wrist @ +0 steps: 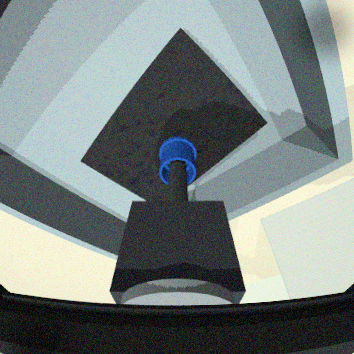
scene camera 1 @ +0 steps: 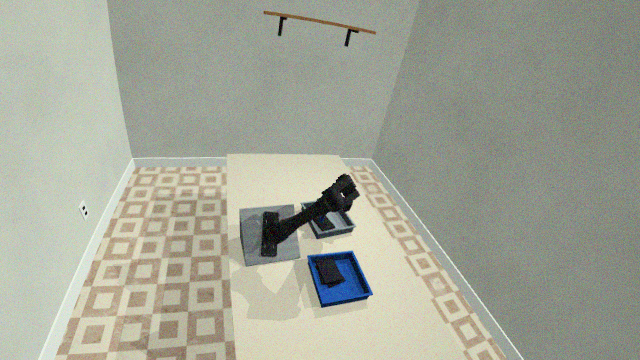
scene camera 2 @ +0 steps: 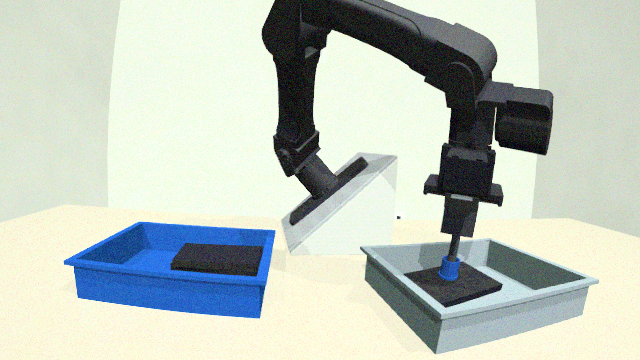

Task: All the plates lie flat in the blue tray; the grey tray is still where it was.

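Where they show: hand, its tool point: (wrist: pixel 177 147) (scene camera 1: pixel 319 222) (scene camera 2: pixel 446 281); arm's base, origin of its link: (scene camera 1: pixel 269 234) (scene camera 2: pixel 329 192).
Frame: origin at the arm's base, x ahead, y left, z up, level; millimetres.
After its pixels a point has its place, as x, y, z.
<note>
My suction cup (scene camera 2: pixel 448 270) (wrist: pixel 177 154) rests on top of a dark square plate (scene camera 2: pixel 469 287) {327, 174, -80} (wrist: pixel 140 116) {329, 165, -80} (scene camera 1: pixel 327 225) {321, 123, -78} inside the grey tray (scene camera 2: pixel 514 308) {437, 173, -60} (scene camera 1: pixel 348 220) {442, 136, -60} (wrist: pixel 309 70) {320, 59, -58}, near the plate's middle. The plate lies about level, low in the tray, and the cup holds onto it. The blue tray (scene camera 2: pixel 165 291) {385, -201, -71} (scene camera 1: pixel 358 279) {380, -225, -84} stands to the left in scene camera 2. Another dark plate (scene camera 2: pixel 216 258) {276, -167, -63} (scene camera 1: pixel 329 271) {249, -179, -63} lies flat in it, toward its right side. The arm hides part of the grey tray in scene camera 1.
The arm stands on a sloped grey wedge base (scene camera 2: pixel 358 210) {125, 45, -14} (scene camera 1: pixel 250 226) {-86, 21, 30} behind and between the two trays. Both trays rest on a long beige table (scene camera 1: pixel 286 322) {31, -378, -95} (scene camera 2: pixel 313 322) {383, -34, -95}. A wooden shelf (scene camera 1: pixel 320 21) hangs high on the back wall.
</note>
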